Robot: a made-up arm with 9 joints. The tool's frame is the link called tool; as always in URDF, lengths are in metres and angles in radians. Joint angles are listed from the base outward.
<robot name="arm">
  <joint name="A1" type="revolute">
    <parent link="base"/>
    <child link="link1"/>
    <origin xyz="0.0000 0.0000 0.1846" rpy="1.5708 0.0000 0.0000"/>
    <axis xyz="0 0 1"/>
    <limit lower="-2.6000" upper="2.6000"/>
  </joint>
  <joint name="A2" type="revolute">
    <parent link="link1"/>
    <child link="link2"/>
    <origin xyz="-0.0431 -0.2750 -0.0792" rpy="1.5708 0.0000 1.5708"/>
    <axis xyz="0 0 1"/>
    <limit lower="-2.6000" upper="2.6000"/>
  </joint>
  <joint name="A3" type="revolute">
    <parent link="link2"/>
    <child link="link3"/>
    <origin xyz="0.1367 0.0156 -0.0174" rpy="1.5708 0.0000 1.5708"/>
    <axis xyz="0 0 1"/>
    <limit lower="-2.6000" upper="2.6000"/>
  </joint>
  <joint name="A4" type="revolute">
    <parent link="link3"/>
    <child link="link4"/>
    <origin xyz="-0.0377 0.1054 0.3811" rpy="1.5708 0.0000 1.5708"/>
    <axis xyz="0 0 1"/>
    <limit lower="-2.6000" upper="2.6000"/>
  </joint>
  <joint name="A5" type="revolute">
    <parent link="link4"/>
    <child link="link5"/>
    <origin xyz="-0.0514 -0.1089 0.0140" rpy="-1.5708 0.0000 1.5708"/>
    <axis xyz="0 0 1"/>
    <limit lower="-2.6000" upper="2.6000"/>
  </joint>
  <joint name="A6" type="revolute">
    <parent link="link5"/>
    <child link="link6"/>
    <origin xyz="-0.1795 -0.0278 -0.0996" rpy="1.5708 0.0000 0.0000"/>
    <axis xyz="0 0 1"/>
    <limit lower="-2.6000" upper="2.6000"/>
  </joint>
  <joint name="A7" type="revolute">
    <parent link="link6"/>
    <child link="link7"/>
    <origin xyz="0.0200 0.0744 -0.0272" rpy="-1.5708 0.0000 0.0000"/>
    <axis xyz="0 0 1"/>
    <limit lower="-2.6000" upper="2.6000"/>
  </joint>
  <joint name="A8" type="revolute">
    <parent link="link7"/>
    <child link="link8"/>
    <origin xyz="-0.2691 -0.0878 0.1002" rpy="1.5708 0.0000 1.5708"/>
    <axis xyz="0 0 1"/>
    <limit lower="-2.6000" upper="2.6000"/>
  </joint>
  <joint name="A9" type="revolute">
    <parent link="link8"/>
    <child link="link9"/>
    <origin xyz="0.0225 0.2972 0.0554" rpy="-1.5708 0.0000 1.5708"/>
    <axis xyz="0 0 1"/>
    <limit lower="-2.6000" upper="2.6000"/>
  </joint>
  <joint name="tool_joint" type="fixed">
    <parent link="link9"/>
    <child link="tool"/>
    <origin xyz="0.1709 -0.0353 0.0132" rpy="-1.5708 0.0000 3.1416"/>
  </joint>
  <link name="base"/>
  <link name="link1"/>
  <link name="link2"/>
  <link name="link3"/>
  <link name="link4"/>
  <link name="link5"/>
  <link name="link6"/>
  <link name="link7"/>
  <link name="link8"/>
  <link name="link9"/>
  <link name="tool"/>
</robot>
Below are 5 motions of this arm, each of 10 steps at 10 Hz.
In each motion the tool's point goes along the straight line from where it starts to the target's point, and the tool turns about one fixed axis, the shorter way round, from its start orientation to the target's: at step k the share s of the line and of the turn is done. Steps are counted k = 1, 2, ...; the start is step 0. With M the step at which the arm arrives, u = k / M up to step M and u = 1 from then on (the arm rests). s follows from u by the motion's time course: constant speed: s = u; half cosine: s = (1 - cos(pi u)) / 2; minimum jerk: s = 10 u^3 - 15 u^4 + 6 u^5.
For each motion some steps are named. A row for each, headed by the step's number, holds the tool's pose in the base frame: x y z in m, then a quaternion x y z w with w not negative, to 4 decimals.
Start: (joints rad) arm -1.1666 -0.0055 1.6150 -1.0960 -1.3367 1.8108 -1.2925 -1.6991 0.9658
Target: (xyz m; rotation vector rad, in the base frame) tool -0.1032 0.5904 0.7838 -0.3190 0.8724 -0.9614
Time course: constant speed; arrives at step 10
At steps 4, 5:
4: 0.1022 0.3954 0.8286 -0.0876 0.5330 -0.5777 0.6119
5: 0.0680 0.4279 0.8211 -0.0982 0.5138 -0.5582 0.6440

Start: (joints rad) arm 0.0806 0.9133 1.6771 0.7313 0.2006 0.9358 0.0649 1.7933 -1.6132
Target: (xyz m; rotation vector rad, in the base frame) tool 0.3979 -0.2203 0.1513 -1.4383 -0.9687 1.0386
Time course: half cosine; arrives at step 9
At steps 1, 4, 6, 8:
1: 0.2646 0.0582 0.3403 -0.3379 -0.6839 0.0500 0.6447
4: 0.3173 -0.0518 0.2657 -0.4606 -0.5958 0.2112 0.6231
6: 0.3635 -0.1485 0.2000 -0.5499 -0.4940 0.3445 0.5786
8: 0.3938 -0.2116 0.1572 -0.5971 -0.4171 0.4248 0.5376

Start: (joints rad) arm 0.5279 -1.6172 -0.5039 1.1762 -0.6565 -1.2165 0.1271 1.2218 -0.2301
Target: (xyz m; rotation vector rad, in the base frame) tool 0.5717 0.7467 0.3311 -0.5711 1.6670 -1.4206
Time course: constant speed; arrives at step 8
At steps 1, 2, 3, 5, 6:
1: -0.0388 0.4298 0.4567 -0.6502 0.3986 0.1195 0.6357
2: 0.0484 0.4751 0.4388 -0.6165 0.4643 0.0133 0.6358
3: 0.1356 0.5203 0.4208 -0.5724 0.5222 -0.0932 0.6253
5: 0.3101 0.6109 0.3849 -0.4564 0.6110 -0.2997 0.5732
6: 0.3973 0.6562 0.3670 -0.3865 0.6404 -0.3963 0.5325

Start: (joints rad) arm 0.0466 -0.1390 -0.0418 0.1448 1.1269 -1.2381 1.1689 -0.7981 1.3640
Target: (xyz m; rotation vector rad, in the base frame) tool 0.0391 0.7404 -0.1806 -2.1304 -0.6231 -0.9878
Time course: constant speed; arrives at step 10
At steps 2, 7, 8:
2: -0.2819 0.2966 0.3955 -0.8950 -0.0516 0.2453 0.3689
7: -0.0813 0.5740 0.0354 -0.8967 -0.1781 -0.1513 0.3760
8: -0.0411 0.6295 -0.0366 -0.8779 -0.2003 -0.2297 0.3694

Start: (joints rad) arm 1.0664 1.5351 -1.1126 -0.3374 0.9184 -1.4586 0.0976 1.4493 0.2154
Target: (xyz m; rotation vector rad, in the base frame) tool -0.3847 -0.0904 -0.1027 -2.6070 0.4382 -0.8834
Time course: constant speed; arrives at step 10
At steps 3, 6, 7, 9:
3: 0.0949 -0.6144 -0.2322 0.7580 0.2417 0.5809 0.1721
6: -0.1106 -0.3899 -0.1767 0.8693 0.0744 0.4881 0.0231
7: -0.1792 -0.3150 -0.1582 -0.8929 -0.0168 -0.4491 0.0275
9: -0.3162 -0.1653 -0.1212 -0.9187 0.0982 -0.3607 0.1275

